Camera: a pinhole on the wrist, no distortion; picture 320 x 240 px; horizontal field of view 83.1 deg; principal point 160.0 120.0 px. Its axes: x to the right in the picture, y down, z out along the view. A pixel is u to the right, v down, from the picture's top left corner.
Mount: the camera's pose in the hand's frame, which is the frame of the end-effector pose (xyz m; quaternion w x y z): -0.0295 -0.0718 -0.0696 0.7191 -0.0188 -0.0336 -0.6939
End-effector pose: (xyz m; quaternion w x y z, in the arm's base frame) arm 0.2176 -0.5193 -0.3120 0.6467 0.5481 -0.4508 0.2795
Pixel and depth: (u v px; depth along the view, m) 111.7 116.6 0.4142
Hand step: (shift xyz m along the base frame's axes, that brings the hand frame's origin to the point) -0.1736 -0.2985 -0.0158
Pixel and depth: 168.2 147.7 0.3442
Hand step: -0.0178 -0.2817 -0.0151
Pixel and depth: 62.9 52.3 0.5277
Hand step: -0.4359 -0.3227 -0.1136
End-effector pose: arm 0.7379 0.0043 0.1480 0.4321 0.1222 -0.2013 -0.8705
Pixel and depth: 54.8 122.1 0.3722
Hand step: 0.0350 0.0090 0.3338
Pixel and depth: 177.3 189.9 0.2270
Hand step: -0.1459 0.0360 0.1067
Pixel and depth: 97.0 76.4 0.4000
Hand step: 0.0264 0.1388 0.3297
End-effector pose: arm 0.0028 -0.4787 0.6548 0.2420 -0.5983 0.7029 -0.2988
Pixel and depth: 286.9 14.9 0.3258
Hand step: 0.4209 0.1503 0.0079
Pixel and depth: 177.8 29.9 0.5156
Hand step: 0.4241 0.2244 -0.2507
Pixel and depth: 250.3 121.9 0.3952
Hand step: 0.4081 -0.0427 -0.0694
